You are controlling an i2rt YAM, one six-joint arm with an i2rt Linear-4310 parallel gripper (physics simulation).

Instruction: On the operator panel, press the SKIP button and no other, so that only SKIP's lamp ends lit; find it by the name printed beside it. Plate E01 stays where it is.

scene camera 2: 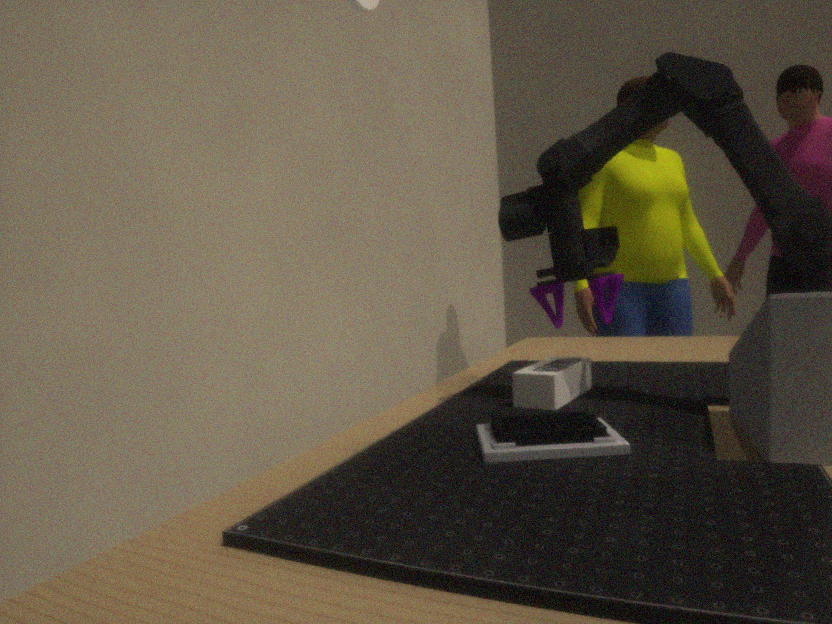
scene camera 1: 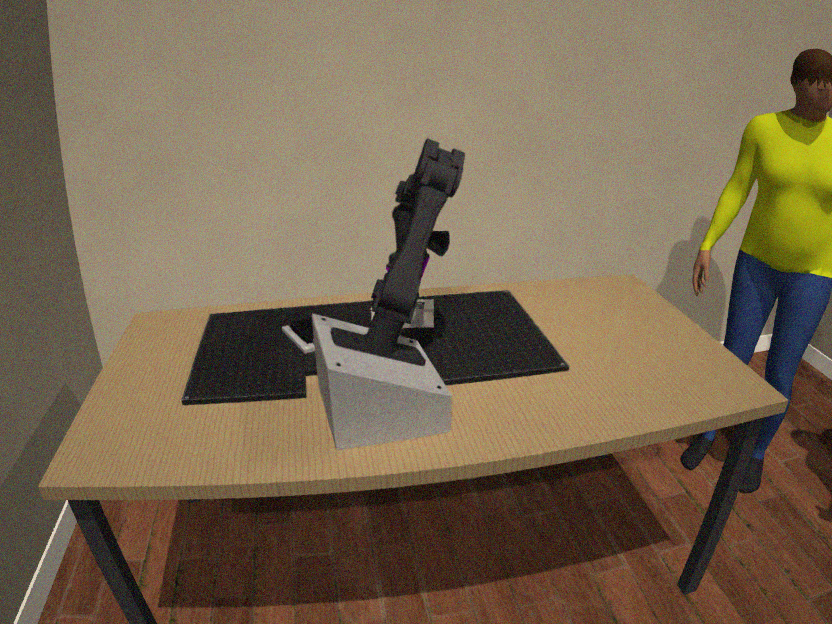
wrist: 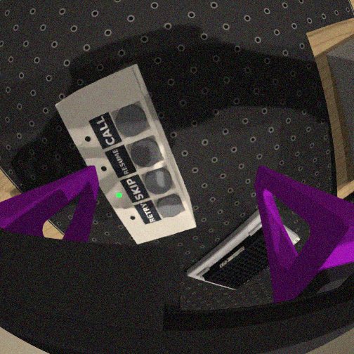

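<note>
The light grey operator panel lies on the black mat; part of it shows behind the arm in scene camera 1. In the wrist view its round grey buttons are labelled CALL, RESUME, SKIP and RETRY. The lamp beside SKIP glows green; the other three lamps are dark. Plate E01, dark in a light frame, lies on the mat near the panel; its print is too small to read. My gripper is wide open and empty, above the panel.
The black perforated mat lies on the wooden table. The arm's grey base stands at the mat's edge. A person in yellow and one in pink stand beyond the table.
</note>
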